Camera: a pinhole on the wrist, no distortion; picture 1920 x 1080 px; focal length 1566.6 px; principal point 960.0 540.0 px. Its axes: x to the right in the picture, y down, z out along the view. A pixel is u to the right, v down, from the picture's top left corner.
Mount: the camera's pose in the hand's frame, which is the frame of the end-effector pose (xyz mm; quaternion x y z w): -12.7 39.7 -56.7 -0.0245 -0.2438 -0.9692 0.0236
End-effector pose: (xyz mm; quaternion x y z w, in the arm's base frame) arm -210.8 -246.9 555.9 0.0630 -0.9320 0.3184 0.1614
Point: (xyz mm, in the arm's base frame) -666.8 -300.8 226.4
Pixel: 9.5 696.7
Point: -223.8 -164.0 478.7
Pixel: outside the picture
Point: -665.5 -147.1 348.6
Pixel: outside the picture
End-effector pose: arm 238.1 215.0 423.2 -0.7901 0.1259 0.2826 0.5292
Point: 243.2 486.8 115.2
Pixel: 145.4 1036.9
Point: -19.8 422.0 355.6
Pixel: 1703.4 1047.9
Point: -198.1 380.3 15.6
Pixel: 1220.5 120.3
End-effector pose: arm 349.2 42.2 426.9 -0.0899 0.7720 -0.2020 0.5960
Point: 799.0 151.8 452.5
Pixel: 1661.2 976.9
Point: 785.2 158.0 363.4
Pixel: 1350.8 852.3
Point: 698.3 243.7 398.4
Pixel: 1544.3 511.9
